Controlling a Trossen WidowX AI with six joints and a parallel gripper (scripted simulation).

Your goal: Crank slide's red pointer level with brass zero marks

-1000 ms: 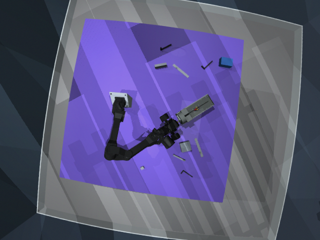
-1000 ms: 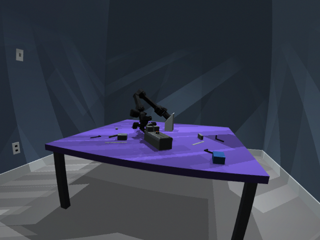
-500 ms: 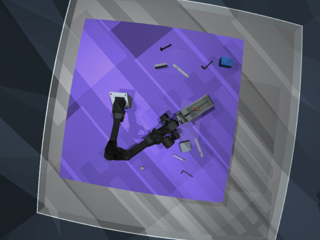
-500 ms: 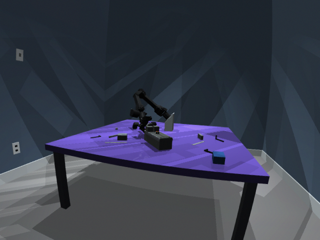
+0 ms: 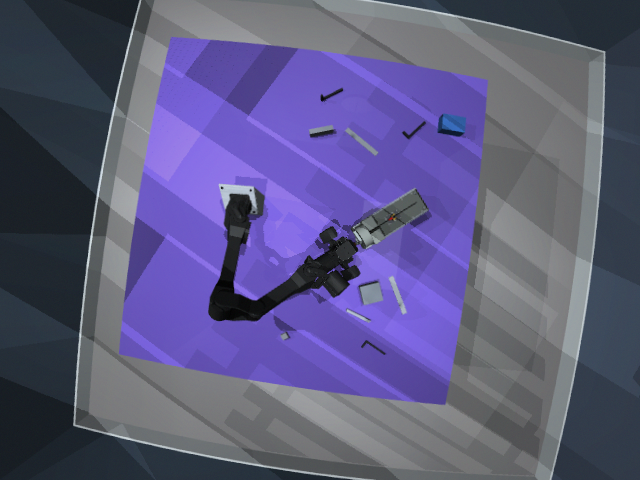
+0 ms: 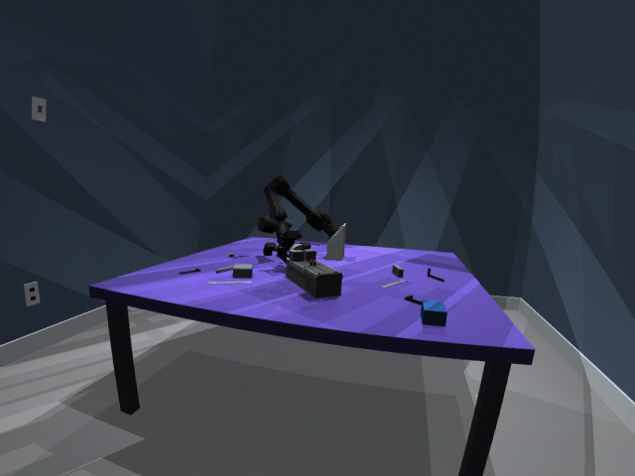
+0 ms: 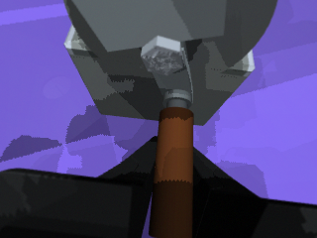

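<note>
My gripper tip is 10 mm past the brown crank handle, 10 mm to the left of it and 30 mm below it. The rest, counted from my gripper tip: dark L-shaped key: 100 mm ahead, 370 mm to the right, 30 mm below; red pointer: 120 mm ahead, 100 mm to the left, 50 mm above; grey block: 80 mm ahead, 170 mm to the right, 10 mm below.
</note>
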